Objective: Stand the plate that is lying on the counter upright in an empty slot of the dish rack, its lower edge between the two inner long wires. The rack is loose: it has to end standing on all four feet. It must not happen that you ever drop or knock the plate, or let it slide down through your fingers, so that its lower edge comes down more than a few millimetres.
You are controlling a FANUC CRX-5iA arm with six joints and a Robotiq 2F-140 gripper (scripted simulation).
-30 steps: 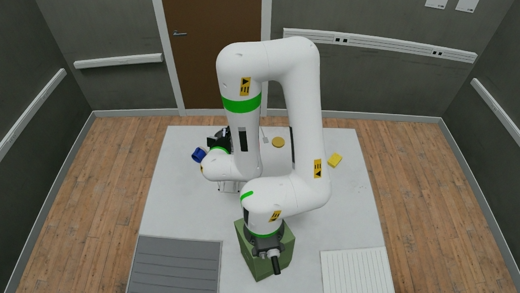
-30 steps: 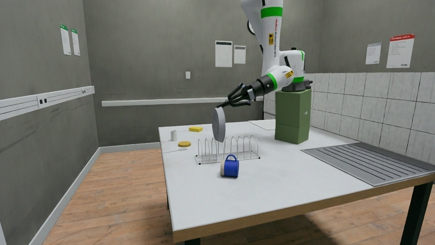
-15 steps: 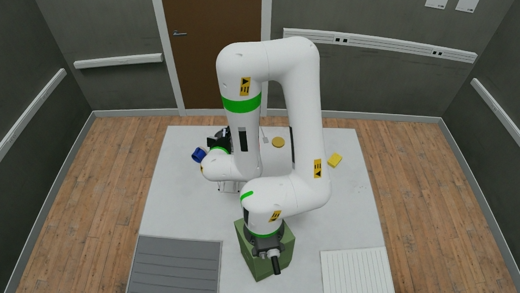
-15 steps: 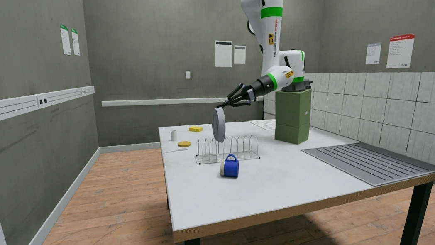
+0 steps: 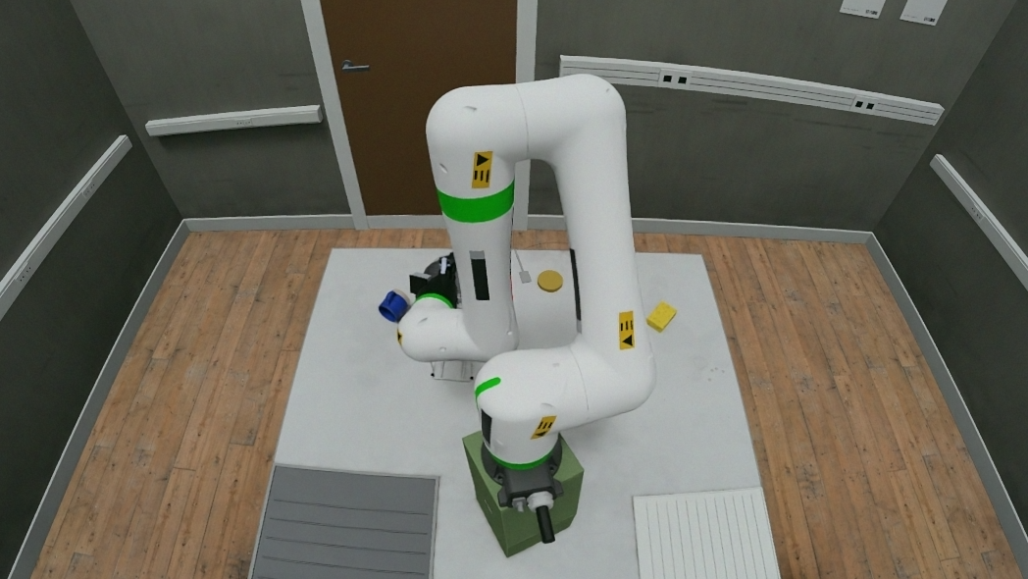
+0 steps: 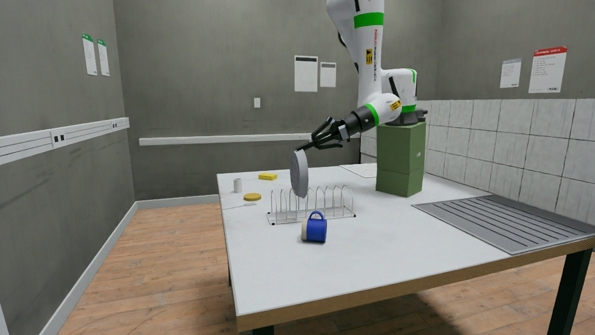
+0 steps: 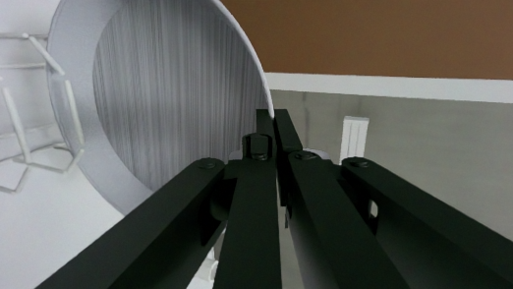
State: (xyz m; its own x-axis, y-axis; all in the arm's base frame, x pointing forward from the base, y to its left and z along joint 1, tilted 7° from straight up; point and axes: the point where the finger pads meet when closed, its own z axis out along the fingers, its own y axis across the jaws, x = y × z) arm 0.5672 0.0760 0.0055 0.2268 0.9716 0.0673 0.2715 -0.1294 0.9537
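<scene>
Now: the grey plate 30 mm ahead of my hand, 10 mm to the right of it and 100 mm below it. From my hand the other things lie so: yellow disc 110 mm ahead, 300 mm to the right, 260 mm below; then white cup 150 mm ahead, 430 mm to the right, 250 mm below; then grey ribbed mat 670 mm behind, 370 mm to the left, 270 mm below.
</scene>
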